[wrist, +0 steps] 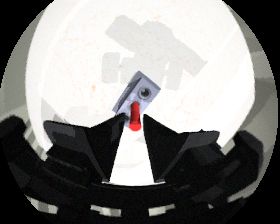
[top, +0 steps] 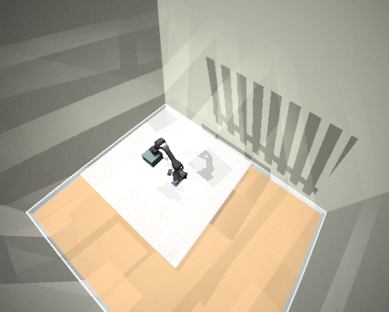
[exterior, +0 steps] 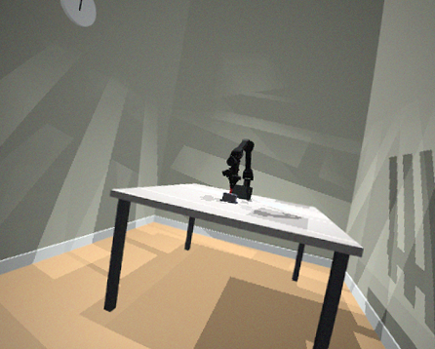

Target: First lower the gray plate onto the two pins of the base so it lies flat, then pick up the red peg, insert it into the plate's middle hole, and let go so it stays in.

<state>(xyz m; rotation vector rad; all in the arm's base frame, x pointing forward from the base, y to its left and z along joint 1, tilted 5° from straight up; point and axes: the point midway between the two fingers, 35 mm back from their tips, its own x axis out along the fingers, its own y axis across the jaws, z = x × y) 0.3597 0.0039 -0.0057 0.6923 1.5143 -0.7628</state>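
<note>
My gripper tip is 2 cm above the red peg. The rest, counted from my gripper tip: gray plate (5 cm below); base (9 cm below).
</note>
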